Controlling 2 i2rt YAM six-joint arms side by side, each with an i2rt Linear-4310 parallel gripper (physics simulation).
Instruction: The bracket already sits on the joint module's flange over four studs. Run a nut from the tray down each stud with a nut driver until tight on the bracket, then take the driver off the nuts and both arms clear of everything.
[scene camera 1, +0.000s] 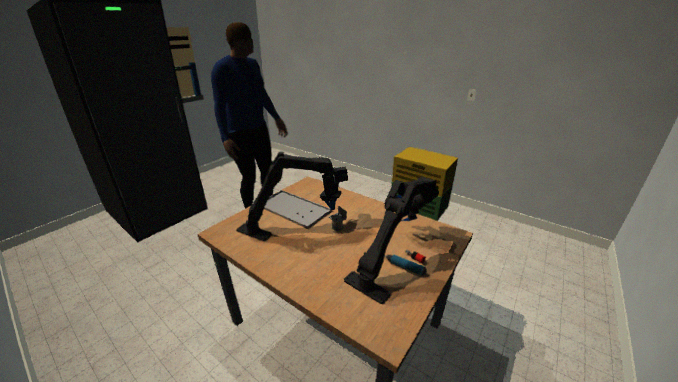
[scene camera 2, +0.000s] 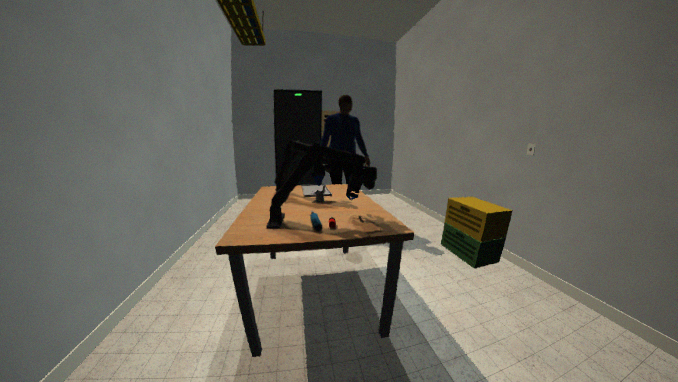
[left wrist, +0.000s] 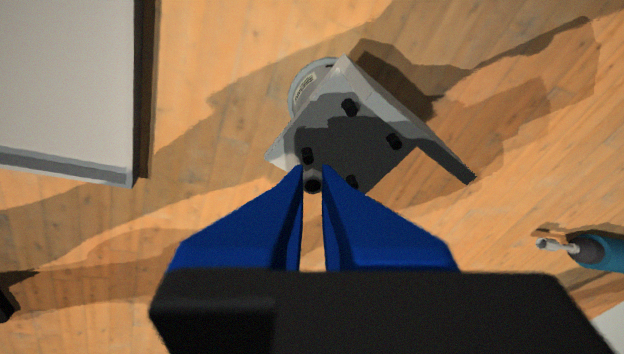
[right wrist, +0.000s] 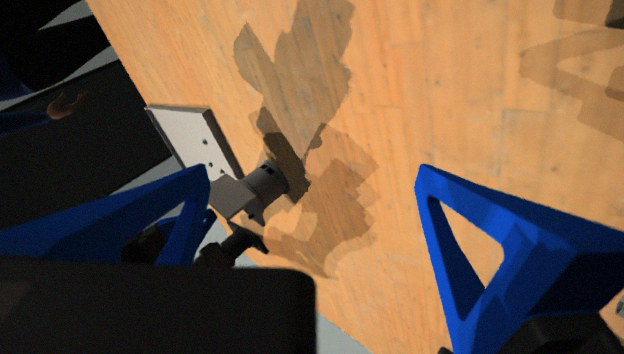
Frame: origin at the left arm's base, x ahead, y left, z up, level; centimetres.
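Seen in the pictures: left gripper, fingertip midpoint: (scene camera 1: 333, 209) (scene camera 2: 318, 185) (left wrist: 312, 176) (right wrist: 214, 212); right gripper, fingertip midpoint: (scene camera 2: 351, 192) (right wrist: 312, 175); left arm's base at its link origin: (scene camera 1: 254, 232) (right wrist: 247, 235); right arm's base at its link origin: (scene camera 1: 366, 287) (scene camera 2: 276, 220).
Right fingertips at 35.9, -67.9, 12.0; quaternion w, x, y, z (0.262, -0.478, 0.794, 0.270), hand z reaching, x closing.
Offsets run from my right fingertips to a thing's middle, as dx, dy, dz. Level surfaces: height alone.
The grey joint module @[-11.1, +29.8, -8.3] (scene camera 1: 338, 225) (left wrist: 299, 89) (right wrist: 268, 181) stands on the table, with the grey angled bracket @[-11.1, +29.8, -3.8] (left wrist: 360, 160) (right wrist: 231, 198) on top. Four dark studs show through the bracket in the left wrist view. My left gripper (scene camera 1: 331, 206) (left wrist: 312, 176) is shut on a small dark nut @[-10.8, +32.6, -1.2] (left wrist: 312, 185), over the bracket's edge beside two studs. The white tray @[-5.6, +62.9, -11.2] (scene camera 1: 287, 200) (left wrist: 65, 90) (right wrist: 182, 127) holds three small dark nuts. A teal-handled nut driver @[-25.2, -9.8, -10.0] (scene camera 1: 406, 264) (scene camera 2: 315, 221) (left wrist: 602, 251) lies on the table. My right gripper (scene camera 2: 352, 196) (right wrist: 312, 175) is open and empty, above the table.
A red-handled tool @[-17.5, -14.6, -10.3] (scene camera 1: 419, 257) (scene camera 2: 332, 223) lies beside the teal driver, near the right arm's base. A person (scene camera 1: 240, 95) (scene camera 2: 344, 132) stands behind the table @[dz -12.0] (scene camera 1: 300, 265). Yellow and green boxes (scene camera 1: 425, 165) (scene camera 2: 477, 220) stand on the floor beyond it.
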